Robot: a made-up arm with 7 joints. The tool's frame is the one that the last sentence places.
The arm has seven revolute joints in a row. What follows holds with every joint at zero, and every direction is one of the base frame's.
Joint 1 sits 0.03 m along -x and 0.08 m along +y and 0.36 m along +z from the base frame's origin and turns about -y.
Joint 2 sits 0.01 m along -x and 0.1 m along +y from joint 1 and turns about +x.
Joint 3 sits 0.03 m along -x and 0.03 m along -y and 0.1 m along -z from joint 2 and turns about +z.
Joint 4 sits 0.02 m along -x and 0.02 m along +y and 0.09 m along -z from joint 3 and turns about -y.
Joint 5 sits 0.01 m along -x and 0.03 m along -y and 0.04 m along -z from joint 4 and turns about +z.
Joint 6 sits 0.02 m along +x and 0.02 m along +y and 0.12 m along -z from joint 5 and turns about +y.
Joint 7 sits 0.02 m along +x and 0.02 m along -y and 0.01 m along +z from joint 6 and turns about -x.
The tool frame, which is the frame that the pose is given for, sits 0.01 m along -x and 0.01 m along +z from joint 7; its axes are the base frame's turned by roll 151.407, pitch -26.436 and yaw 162.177 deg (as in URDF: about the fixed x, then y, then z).
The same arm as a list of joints. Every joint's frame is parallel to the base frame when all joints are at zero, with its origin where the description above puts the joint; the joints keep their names.
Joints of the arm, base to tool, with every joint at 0 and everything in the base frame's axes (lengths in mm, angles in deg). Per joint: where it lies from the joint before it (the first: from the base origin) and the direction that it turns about. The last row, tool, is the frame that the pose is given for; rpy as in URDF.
joint 1: axis 0 -1 0 offset -30.0 80.0 360.0
joint 2: axis 1 0 0 offset -10.0 100.0 0.0
joint 3: axis 0 0 1 offset -30.0 -30.0 -100.0
joint 4: axis 0 -1 0 offset -20.0 20.0 -90.0
joint 5: axis 0 0 1 offset -10.0 -30.0 -40.0
joint 6: axis 0 1 0 offset 20.0 20.0 -120.0
joint 7: axis -1 0 0 offset 20.0 -20.0 10.0
tool: offset -10.0 0.0 10.0 rpy 151.41 -26.44 162.18

